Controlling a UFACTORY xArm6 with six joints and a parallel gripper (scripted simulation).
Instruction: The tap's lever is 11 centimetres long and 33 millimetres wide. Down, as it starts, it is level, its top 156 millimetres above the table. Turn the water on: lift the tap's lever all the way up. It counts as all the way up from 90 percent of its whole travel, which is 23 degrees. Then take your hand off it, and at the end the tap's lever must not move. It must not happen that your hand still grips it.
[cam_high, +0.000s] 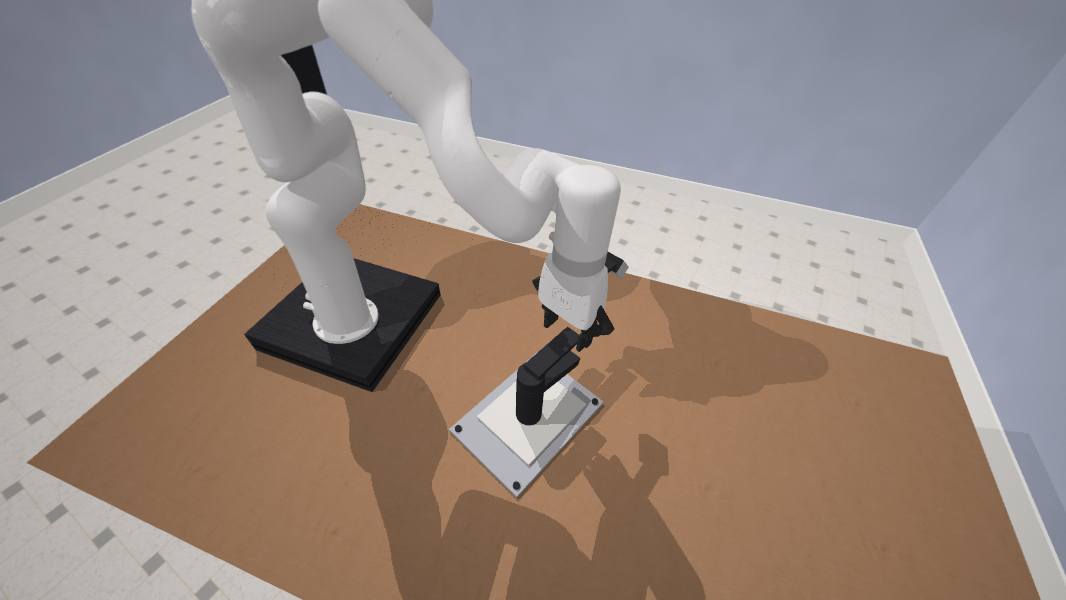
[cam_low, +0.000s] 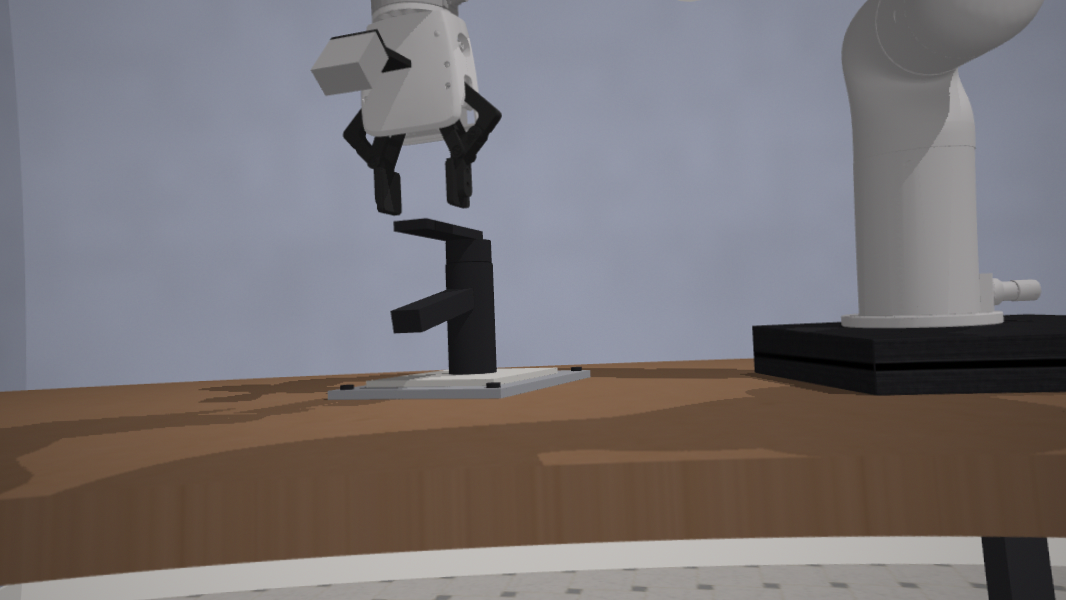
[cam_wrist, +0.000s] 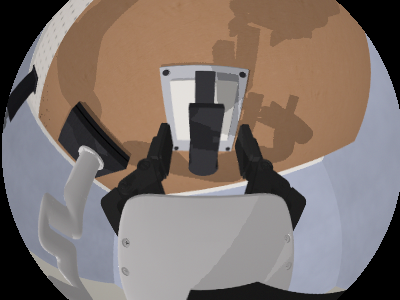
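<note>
The black tap lever lies 60 mm to the right of my hand, 40 mm below it and 20 mm behind it.
</note>
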